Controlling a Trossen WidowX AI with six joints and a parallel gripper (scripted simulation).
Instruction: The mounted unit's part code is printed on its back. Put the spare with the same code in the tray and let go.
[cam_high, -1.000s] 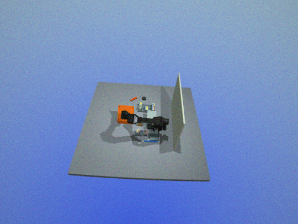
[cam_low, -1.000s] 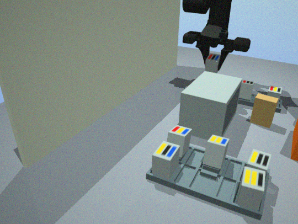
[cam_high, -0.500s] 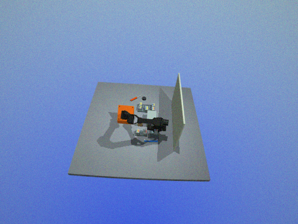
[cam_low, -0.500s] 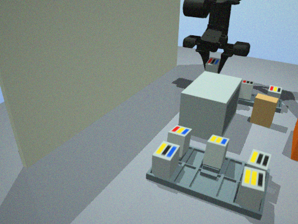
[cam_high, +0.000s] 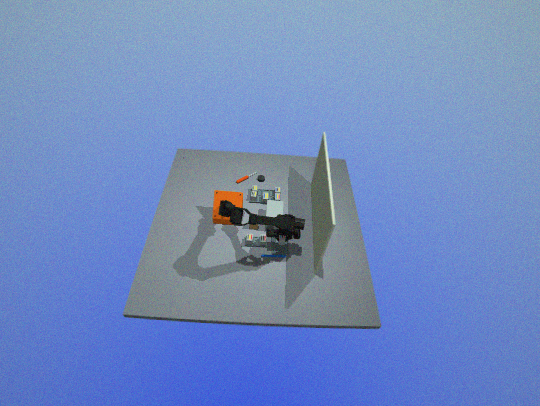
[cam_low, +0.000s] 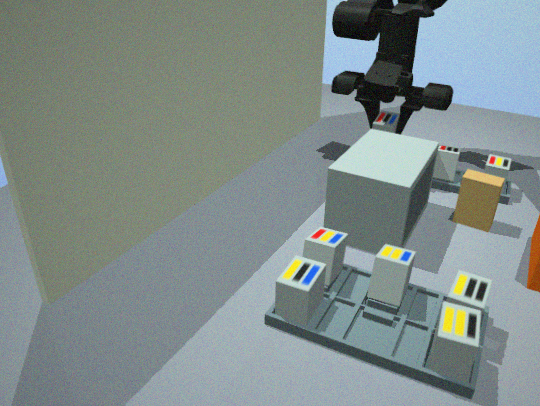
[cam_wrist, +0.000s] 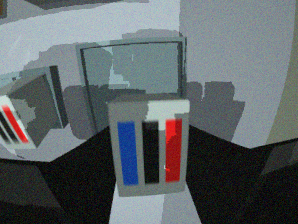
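Now: gripper tip 4 cm above the grey tray and 1 cm past it. Also, from my gripper tip: mounted unit: 19 cm to the left, 6 cm behind; tall pale wall: 19 cm to the left, 19 cm ahead, 18 cm above; brown box: 18 cm behind, 11 cm to the left, 1 cm below.
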